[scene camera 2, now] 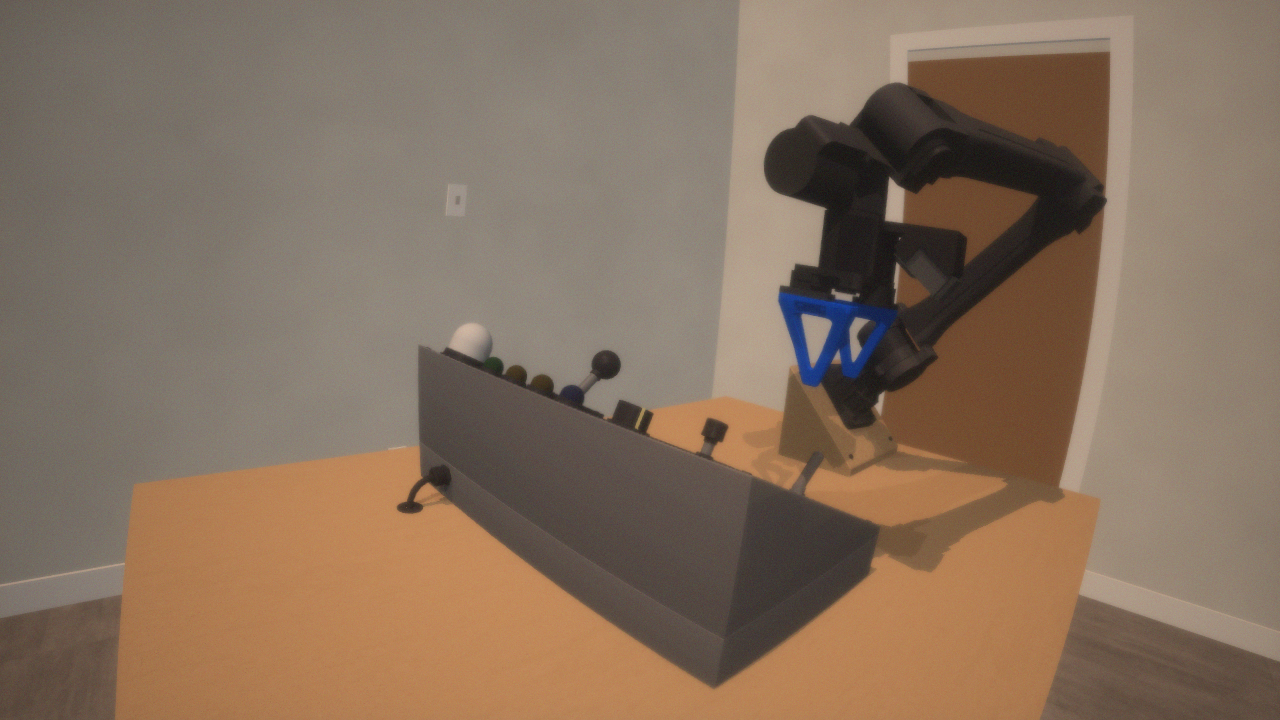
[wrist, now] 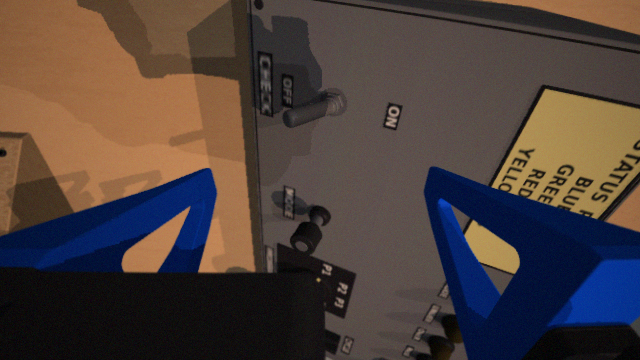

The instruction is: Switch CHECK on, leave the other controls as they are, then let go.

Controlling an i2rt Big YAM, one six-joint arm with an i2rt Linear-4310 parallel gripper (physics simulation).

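Places are measured from the arm's base along level axes (x left, y ahead, z down), in metres.
Pixels of known places: gripper, fingertip midpoint: (scene camera 2: 831, 381) (wrist: 320, 179); arm's base, link origin: (scene camera 2: 843, 398).
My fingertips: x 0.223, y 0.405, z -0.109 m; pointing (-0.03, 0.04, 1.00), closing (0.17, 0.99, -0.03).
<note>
Ahead of a thing's pixels: the offset from my fingertips to its top centre. "spot": to the spot under its first point.
The CHECK switch, a grey metal toggle lever @(dx -0.011, dy -0.001, dz +0.074 m) (scene camera 2: 808, 471) (wrist: 309, 111), stands at the near end of the grey control box (scene camera 2: 581, 474) (wrist: 370, 200). In the wrist view the lever leans toward its OFF label @(spot: dx -0.012, dy -0.020, dz +0.128 m) (wrist: 287, 91), away from the ON label @(spot: dx -0.005, dy +0.058, dz +0.092 m) (wrist: 393, 116). My gripper (scene camera 2: 831, 379) (wrist: 320, 179) is open, with its blue fingers wide apart and nothing between them. It hangs above the box's sloping face. In the wrist view the toggle lies beyond the line between the fingertips, apart from both fingers.
The black MODE knob @(dx -0.130, dy +0.011, dz +0.066 m) (scene camera 2: 713, 431) (wrist: 310, 232) is the nearest other control. Farther along are the PROGRAM dial @(dx -0.249, dy +0.028, dz +0.073 m) (scene camera 2: 631, 416), a ball-topped lever @(dx -0.373, dy -0.021, dz +0.038 m) (scene camera 2: 605, 364), coloured lamps @(spot: dx -0.196, dy +0.184, dz +0.031 m) (scene camera 2: 541, 384) and a white dome @(spot: dx -0.344, dy +0.195, dz +0.014 m) (scene camera 2: 471, 342). A yellow status plate @(spot: dx +0.007, dy +0.163, dz +0.044 m) (wrist: 575, 155) lies on the face.
</note>
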